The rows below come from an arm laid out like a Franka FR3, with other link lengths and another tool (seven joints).
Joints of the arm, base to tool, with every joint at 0 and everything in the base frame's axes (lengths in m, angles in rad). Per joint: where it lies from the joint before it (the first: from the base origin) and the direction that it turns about. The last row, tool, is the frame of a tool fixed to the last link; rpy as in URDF.
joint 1: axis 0 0 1 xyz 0.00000 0.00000 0.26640
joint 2: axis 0 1 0 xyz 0.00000 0.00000 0.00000
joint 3: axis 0 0 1 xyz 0.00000 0.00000 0.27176
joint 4: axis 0 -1 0 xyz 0.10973 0.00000 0.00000
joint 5: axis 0 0 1 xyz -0.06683 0.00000 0.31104
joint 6: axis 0 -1 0 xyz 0.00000 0.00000 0.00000
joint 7: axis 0 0 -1 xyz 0.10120 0.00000 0.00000
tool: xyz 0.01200 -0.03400 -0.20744 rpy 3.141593 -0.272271 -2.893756
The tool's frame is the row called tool.
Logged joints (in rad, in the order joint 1, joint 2, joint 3, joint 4, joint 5, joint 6, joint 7), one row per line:
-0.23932 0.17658 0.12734 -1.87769 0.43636 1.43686 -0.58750
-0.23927 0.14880 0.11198 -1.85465 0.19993 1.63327 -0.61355
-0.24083 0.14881 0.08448 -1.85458 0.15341 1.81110 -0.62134
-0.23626 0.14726 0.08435 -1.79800 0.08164 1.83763 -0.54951
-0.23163 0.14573 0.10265 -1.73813 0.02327 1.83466 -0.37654
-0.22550 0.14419 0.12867 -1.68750 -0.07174 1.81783 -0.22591
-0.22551 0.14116 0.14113 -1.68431 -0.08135 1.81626 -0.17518
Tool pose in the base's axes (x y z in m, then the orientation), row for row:
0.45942 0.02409 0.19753 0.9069 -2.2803 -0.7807
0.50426 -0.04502 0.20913 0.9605 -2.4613 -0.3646
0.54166 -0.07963 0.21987 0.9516 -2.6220 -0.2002
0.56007 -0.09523 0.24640 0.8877 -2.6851 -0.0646
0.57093 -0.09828 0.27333 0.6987 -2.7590 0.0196
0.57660 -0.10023 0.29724 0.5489 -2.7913 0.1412
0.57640 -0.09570 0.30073 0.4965 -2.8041 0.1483
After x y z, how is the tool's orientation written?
As a rotation vector, in radians.
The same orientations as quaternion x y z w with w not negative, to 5 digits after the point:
0.33814 -0.85021 -0.29108 0.27942
0.35004 -0.89698 -0.13287 0.23502
0.33523 -0.92367 -0.07053 0.17168
0.30998 -0.93762 -0.02256 0.15577
0.24281 -0.95882 0.00681 0.14718
0.19065 -0.96948 0.04904 0.14614
0.17229 -0.97303 0.05146 0.14450

